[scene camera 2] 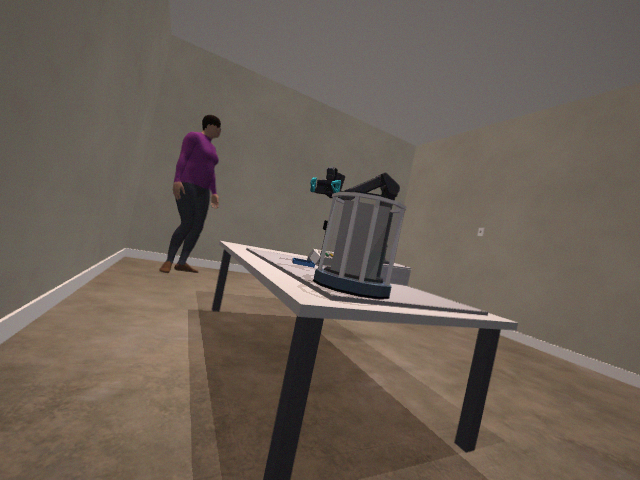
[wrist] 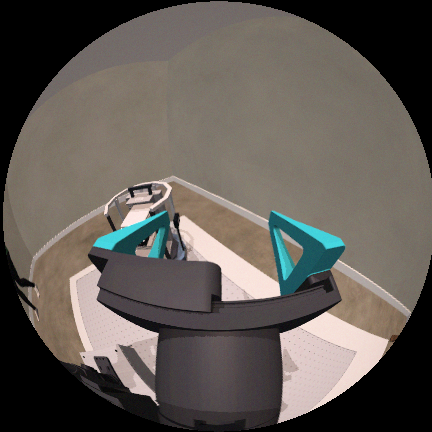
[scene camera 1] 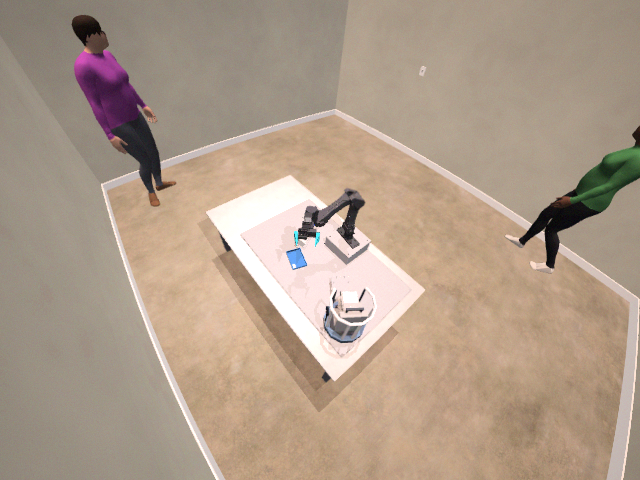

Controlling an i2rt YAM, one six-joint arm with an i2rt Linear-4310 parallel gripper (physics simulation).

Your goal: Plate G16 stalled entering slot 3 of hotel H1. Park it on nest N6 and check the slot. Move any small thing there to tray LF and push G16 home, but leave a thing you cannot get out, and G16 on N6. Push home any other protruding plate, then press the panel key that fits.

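Places are measured from the arm's base along level axes (x left, y back, z up), in millimetres.
Pixels of known places: gripper, fingertip midpoint: (scene camera 2: 321,182) (wrist: 218,216) (scene camera 1: 305,246); arm's base, origin of the base link: (scene camera 1: 347,237).
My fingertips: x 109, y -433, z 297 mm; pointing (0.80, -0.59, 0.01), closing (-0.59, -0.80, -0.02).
Ahead of a thing's pixels: the offset from my fingertips to its top centre. Level surfaces: height alone.
My gripper (scene camera 1: 307,244) (scene camera 2: 324,186) (wrist: 218,216) is open and empty, raised above the table on the panel's side, apart from the hotel. The round cage-like hotel (scene camera 1: 344,338) (scene camera 2: 351,285) (wrist: 169,192) stands on a blue base at one end of the table. A pale plate @[dx +339, dy +76, dz -147 mm] (scene camera 1: 349,297) (wrist: 135,217) shows high on its open side; plate and slot labels are not readable. A blue tray @[dx -185, dy +50, dz -372 mm] (scene camera 1: 296,257) (scene camera 2: 303,262) lies on the mat, with a small pale patch at one corner. The panel @[dx -334, dy +220, dz -306 mm] (scene camera 2: 314,255) with small coloured keys is mostly hidden by my gripper in scene camera 1. I cannot tell which place is nest N6.
The arm's grey base box (scene camera 1: 347,250) stands at the table's long edge. The perforated mat @[dz -392 mm] (scene camera 1: 268,242) covers much of the white table @[dz -402 mm] (scene camera 1: 232,211). One person in purple (scene camera 1: 105,95) (scene camera 2: 199,160) and one in green (scene camera 1: 599,180) stand away from the table.
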